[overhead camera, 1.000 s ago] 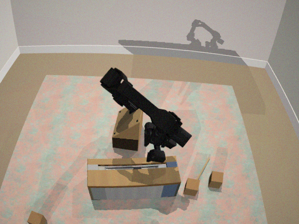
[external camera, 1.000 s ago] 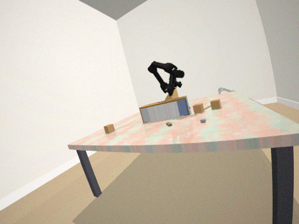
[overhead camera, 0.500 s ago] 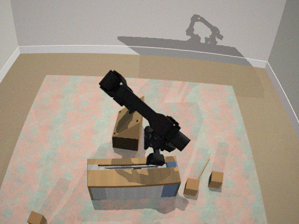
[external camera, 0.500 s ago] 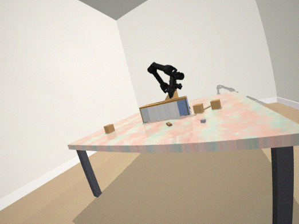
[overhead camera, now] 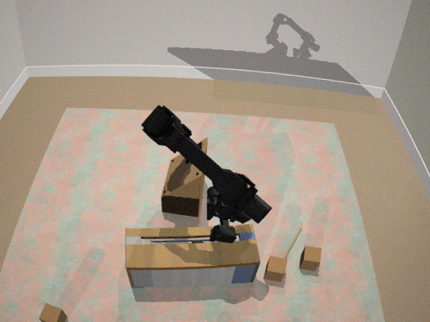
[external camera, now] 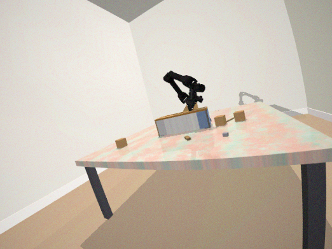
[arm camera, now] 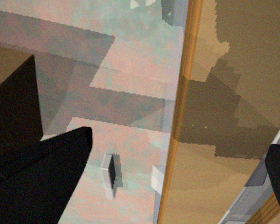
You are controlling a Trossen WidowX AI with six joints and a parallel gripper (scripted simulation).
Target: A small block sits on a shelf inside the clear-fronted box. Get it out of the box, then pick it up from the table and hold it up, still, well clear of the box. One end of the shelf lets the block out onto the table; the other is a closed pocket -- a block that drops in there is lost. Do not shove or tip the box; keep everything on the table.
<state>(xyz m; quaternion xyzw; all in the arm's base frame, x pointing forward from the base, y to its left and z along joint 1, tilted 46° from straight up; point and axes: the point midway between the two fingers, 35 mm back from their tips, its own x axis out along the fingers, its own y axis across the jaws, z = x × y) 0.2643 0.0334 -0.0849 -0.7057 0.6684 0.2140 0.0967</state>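
My gripper tip is 4 cm short of the wooden box, 6 cm to the left of it and 5 cm above it. The rest, counted from my gripper tip: grey piece: 33 cm ahead, 27 cm to the left, 11 cm below; thin stick: 4 cm behind, 28 cm to the left, 11 cm below.
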